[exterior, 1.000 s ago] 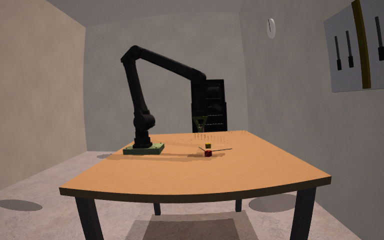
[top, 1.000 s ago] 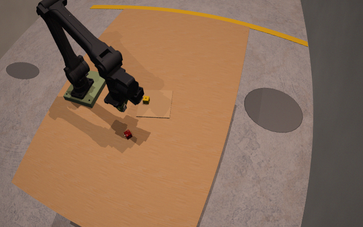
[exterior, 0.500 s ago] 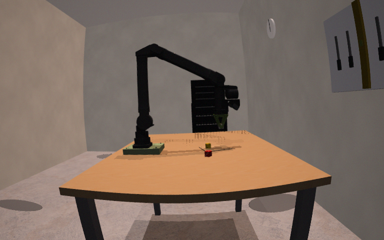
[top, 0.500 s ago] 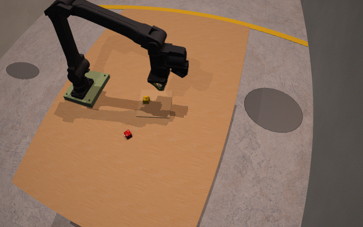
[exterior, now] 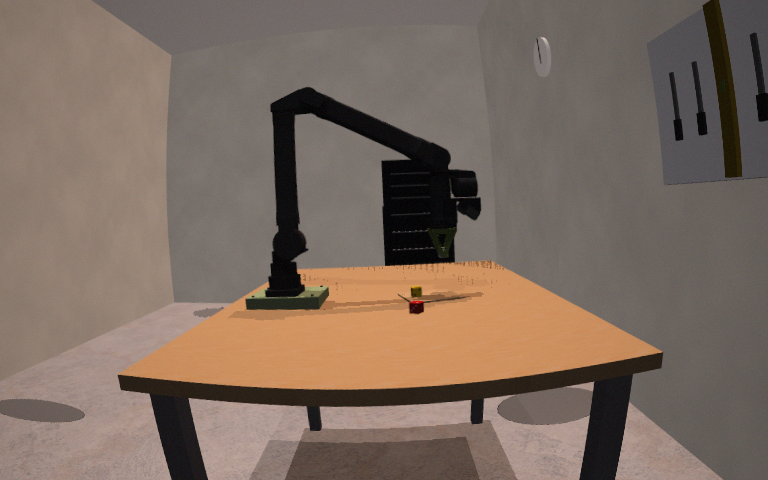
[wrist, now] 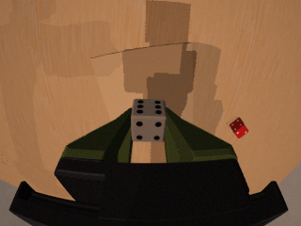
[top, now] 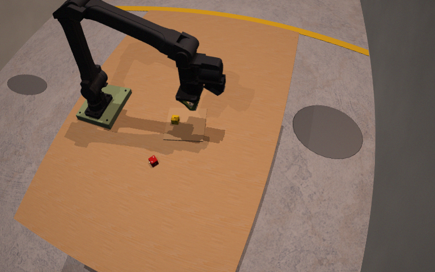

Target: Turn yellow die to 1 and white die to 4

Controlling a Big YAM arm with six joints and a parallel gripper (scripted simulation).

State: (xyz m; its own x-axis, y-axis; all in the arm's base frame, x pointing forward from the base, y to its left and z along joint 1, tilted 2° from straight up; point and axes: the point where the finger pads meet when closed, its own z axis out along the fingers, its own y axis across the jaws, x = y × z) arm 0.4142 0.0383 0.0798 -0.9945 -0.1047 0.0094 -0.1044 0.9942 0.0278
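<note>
The tan mat lies 11 cm below my hand and 4 cm behind it. Also, from my hand: yellow die (10 cm below, 7 cm behind, 1 cm to the right); red die (18 cm to the right, 10 cm below, 8 cm behind); white die (right at my hand).
</note>
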